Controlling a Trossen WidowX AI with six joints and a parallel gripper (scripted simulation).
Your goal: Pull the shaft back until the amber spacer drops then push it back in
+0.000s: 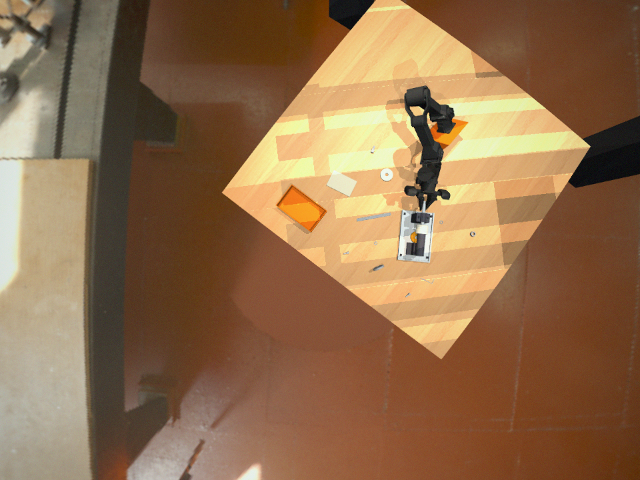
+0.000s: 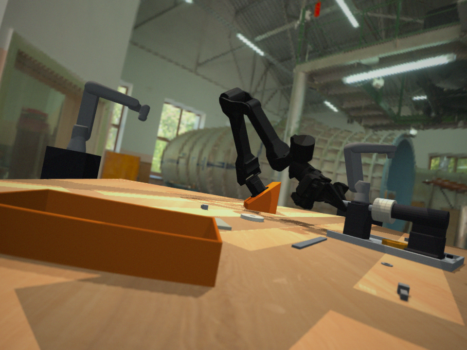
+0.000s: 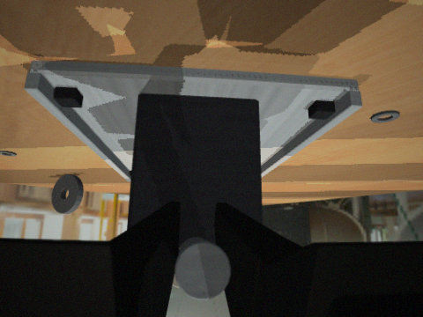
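My gripper tip is 4 cm short of the grey shaft, 2 cm to the right of it and 2 cm below it. Also, from my gripper tip: white ring: 6 cm behind, 22 cm to the right, 6 cm below; then grey strip: 14 cm ahead, 15 cm to the right, 6 cm below; then amber spacer: 10 cm ahead, 6 cm to the left, 5 cm below.
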